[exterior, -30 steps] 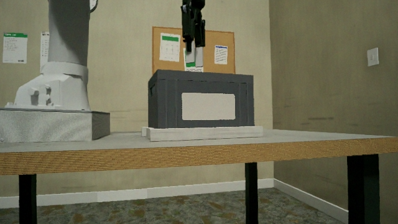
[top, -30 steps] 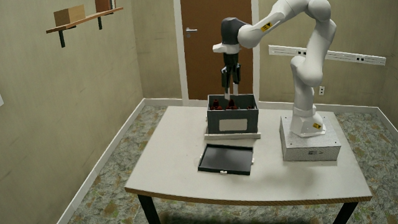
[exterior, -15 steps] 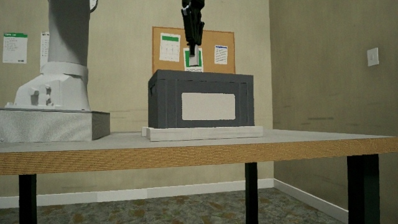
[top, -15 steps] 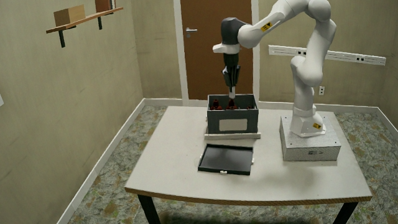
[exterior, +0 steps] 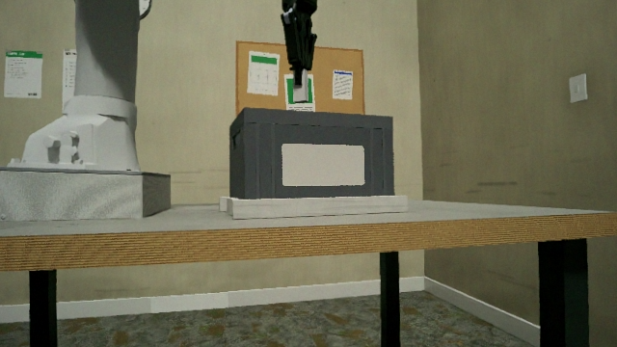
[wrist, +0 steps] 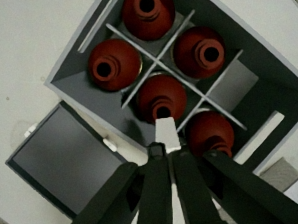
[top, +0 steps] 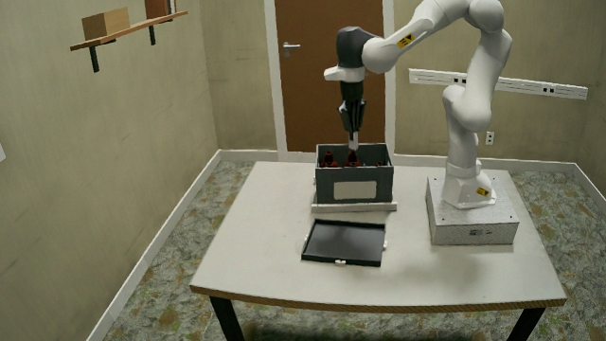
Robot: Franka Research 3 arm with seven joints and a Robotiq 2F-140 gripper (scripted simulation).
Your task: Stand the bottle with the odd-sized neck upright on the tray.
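My hand is 40 mm to the left of the dark grey crate and 170 mm above it. Also, from my hand: dark tray (240 mm to the left, 240 mm below).
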